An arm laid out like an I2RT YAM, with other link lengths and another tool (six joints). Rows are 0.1 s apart.
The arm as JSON. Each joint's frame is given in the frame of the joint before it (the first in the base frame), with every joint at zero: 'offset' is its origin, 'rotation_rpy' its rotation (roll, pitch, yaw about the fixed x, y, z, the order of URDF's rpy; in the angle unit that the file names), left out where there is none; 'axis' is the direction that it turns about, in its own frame. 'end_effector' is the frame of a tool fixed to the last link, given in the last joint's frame.
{
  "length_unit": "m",
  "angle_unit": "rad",
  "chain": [
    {
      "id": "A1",
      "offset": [
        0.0,
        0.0,
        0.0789
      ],
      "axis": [
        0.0,
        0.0,
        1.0
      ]
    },
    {
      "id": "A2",
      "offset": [
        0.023,
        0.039,
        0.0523
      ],
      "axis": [
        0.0,
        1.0,
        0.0
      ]
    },
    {
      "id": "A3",
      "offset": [
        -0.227,
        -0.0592,
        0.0
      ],
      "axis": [
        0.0,
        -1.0,
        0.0
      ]
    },
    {
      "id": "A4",
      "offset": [
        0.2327,
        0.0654,
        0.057
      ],
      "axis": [
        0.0,
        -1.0,
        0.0
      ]
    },
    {
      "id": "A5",
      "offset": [
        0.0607,
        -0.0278,
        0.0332
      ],
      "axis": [
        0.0,
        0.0,
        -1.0
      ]
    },
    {
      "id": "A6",
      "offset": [
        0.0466,
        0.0,
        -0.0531
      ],
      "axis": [
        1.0,
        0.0,
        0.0
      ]
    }
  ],
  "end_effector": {
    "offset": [
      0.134,
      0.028,
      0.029
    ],
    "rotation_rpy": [
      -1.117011,
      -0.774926,
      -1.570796
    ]
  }
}
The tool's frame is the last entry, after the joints.
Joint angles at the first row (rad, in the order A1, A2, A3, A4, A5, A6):
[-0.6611, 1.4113, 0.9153, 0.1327, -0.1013, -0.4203]
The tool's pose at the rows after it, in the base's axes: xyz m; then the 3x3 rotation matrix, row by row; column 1 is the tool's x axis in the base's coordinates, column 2 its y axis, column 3 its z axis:
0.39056 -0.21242 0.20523; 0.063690 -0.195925 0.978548; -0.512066 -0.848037 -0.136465; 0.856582 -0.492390 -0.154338
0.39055 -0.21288 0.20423; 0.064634 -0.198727 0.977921; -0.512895 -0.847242 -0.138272; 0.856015 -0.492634 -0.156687
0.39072 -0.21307 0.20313; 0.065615 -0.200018 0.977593; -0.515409 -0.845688 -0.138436; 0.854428 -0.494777 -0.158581
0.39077 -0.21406 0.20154; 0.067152 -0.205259 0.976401; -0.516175 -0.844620 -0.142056; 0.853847 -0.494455 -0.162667
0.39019 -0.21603 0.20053; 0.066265 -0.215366 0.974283; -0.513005 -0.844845 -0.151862; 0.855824 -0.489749 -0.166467
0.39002 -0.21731 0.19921; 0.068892 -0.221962 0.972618; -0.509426 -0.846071 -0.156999; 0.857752 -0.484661 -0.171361
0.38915 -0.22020 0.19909; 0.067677 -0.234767 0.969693; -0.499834 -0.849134 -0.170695; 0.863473 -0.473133 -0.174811
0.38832 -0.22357 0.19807; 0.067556 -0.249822 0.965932; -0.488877 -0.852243 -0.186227; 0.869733 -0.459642 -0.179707
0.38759 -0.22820 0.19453; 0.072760 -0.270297 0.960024; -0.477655 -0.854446 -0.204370; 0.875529 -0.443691 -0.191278
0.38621 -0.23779 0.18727; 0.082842 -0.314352 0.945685; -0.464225 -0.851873 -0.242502; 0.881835 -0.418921 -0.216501
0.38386 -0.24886 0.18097; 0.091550 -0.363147 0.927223; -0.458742 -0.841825 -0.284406; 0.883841 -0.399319 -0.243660
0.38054 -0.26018 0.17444; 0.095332 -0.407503 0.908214; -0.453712 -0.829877 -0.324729; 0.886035 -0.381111 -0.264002
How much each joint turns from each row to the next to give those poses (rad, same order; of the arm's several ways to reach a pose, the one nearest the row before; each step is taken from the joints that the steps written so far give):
[0.0000, 0.0026, -0.0003, 0.0019, 0.0041, 0.0000]
[0.0000, 0.0023, 0.0000, 0.0000, 0.0021, 0.0000]
[0.0000, 0.0029, 0.0002, -0.0001, 0.0001, 0.0015]
[-0.0001, 0.0044, 0.0008, 0.0000, 0.0043, -0.0005]
[0.0000, 0.0023, -0.0001, 0.0013, 0.0109, -0.0025]
[0.0001, 0.0035, 0.0006, 0.0007, 0.0068, -0.0050]
[-0.0004, 0.0012, 0.0005, 0.0032, 0.0155, -0.0079]
[-0.0002, 0.0038, -0.0003, 0.0060, 0.0181, -0.0095]
[-0.0010, 0.0112, 0.0012, 0.0066, 0.0215, -0.0134]
[-0.0012, 0.0259, 0.0093, 0.0039, 0.0449, -0.0181]
[-0.0043, 0.0272, 0.0188, -0.0098, 0.0456, -0.0111]
[-0.0082, 0.0263, 0.0114, 0.0020, 0.0397, -0.0086]

